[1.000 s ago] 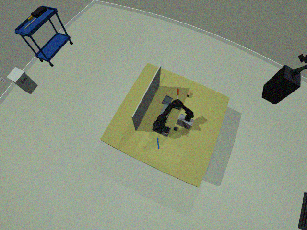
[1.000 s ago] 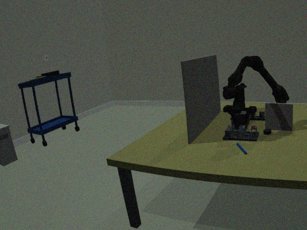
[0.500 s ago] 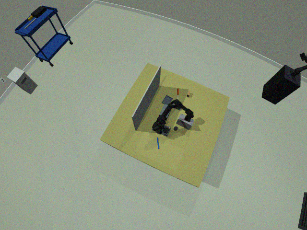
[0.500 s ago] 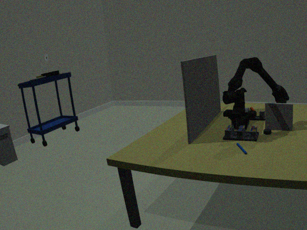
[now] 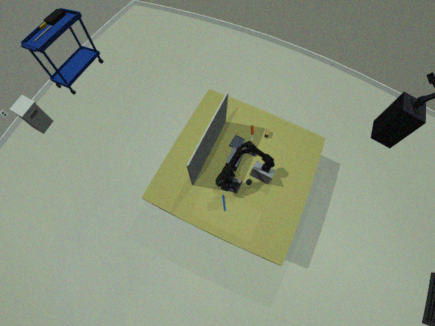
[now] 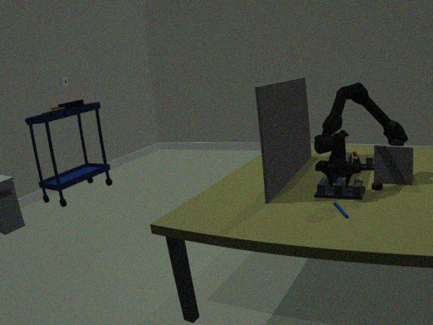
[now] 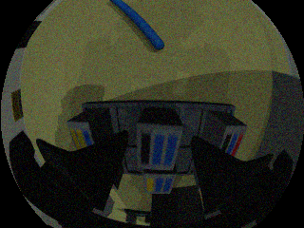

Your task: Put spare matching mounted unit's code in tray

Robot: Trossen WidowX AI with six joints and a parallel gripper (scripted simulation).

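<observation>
Right now the dark square tray is 11 cm ahead of my gripper tip, 41 cm to the right of it and 3 cm below it. The rest, counted from my gripper tip: small black puck: 15 cm behind, 12 cm to the right, 3 cm below; then blue pen: 4 cm behind, 14 cm to the left, 3 cm below; then grey mounted unit: 5 cm ahead, 22 cm to the right, 2 cm above.
</observation>
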